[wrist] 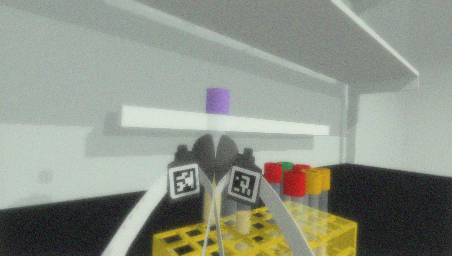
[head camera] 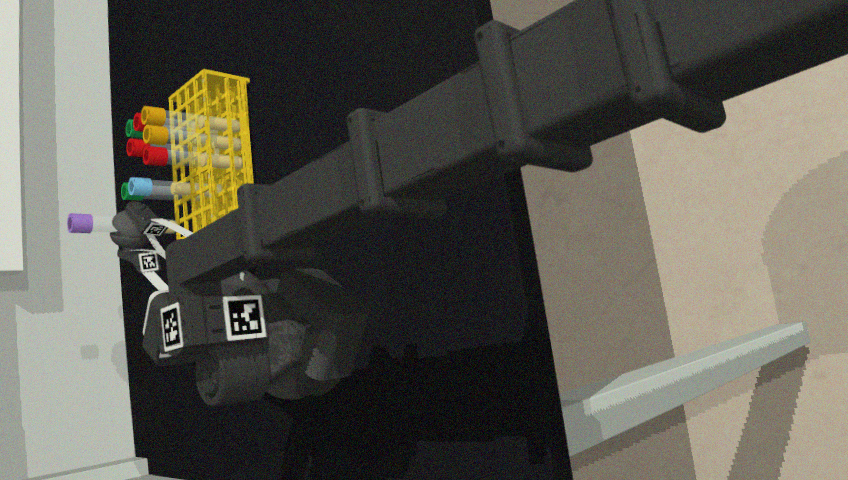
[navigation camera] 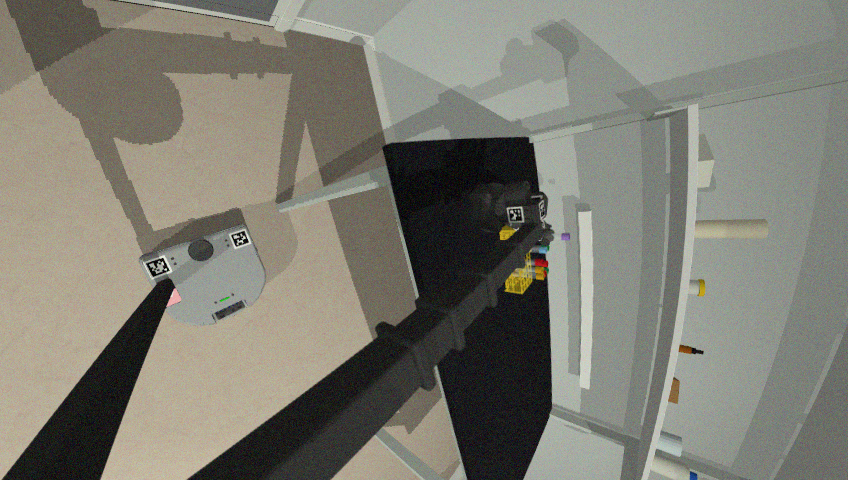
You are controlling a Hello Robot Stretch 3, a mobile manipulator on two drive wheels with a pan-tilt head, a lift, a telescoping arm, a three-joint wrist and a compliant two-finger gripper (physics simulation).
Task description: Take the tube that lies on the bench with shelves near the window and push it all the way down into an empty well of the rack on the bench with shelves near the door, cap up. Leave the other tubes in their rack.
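Where they show: gripper, between the fingertips: (head camera: pixel 121 222) (navigation camera: pixel 550 237); robot's base, origin of its link: (navigation camera: pixel 201 249).
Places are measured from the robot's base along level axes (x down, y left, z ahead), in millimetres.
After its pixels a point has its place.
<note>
My gripper (head camera: pixel 126 239) {z -193, x -1049, y -679 mm} (navigation camera: pixel 548 233) {z -193, x -1049, y -679 mm} (wrist: pixel 214 152) {z -193, x -1049, y -679 mm} is shut on the purple-capped tube (head camera: pixel 80 223) {z -187, x -1093, y -666 mm} (navigation camera: pixel 565 236) {z -186, x -1092, y -666 mm} (wrist: pixel 218 101). The tube stands upright, cap up, with its beige lower end below the fingers. The yellow rack (head camera: pixel 206 95) {z -323, x -969, y -622 mm} (navigation camera: pixel 516 284) {z -338, x -944, y -645 mm} (wrist: pixel 159 246) stands on the black bench. In the wrist view the tube's lower end shows by the rack's far left edge; whether it is over a well or behind the rack I cannot tell. Other tubes with orange (wrist: pixel 313 181), red (wrist: pixel 294 183), green and light blue (head camera: pixel 139 186) {z -232, x -1028, y -675 mm} caps stand in the rack. My arm hides part of the rack in the head view.
The black bench top (head camera: pixel 357 59) {z -289, x -914, y -436 mm} meets a pale wall behind the rack. A white bar (navigation camera: pixel 586 297) {z -586, x -1086, y -1011 mm} (wrist: pixel 150 119) runs along that wall behind the tube. A shelf (wrist: pixel 250 30) hangs above. Bottles and small items, such as a yellow-capped bottle (navigation camera: pixel 696 287) {z -420, x -1411, y -879 mm}, stand on the shelves.
</note>
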